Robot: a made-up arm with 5 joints. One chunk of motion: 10 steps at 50 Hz.
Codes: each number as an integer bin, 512 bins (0 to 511) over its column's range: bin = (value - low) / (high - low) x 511, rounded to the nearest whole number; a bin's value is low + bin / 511 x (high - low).
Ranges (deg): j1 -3..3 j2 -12..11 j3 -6..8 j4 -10..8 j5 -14..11
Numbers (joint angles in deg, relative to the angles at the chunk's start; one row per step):
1: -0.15 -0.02 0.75 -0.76 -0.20
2: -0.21 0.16 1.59 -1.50 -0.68
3: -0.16 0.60 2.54 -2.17 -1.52
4: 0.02 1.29 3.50 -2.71 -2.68
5: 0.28 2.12 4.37 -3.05 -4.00
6: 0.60 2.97 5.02 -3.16 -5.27
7: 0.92 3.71 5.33 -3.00 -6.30
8: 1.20 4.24 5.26 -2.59 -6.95
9: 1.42 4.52 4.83 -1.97 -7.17
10: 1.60 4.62 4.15 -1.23 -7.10
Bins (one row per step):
1: 243 266 246 262 282
2: 238 270 277 241 272
3: 242 280 312 222 255
4: 257 295 347 207 231
5: 279 314 379 197 204
6: 307 333 402 194 178
7: 334 349 414 199 157
8: 358 361 411 210 144
9: 376 367 395 228 140
10: 392 369 370 249 141

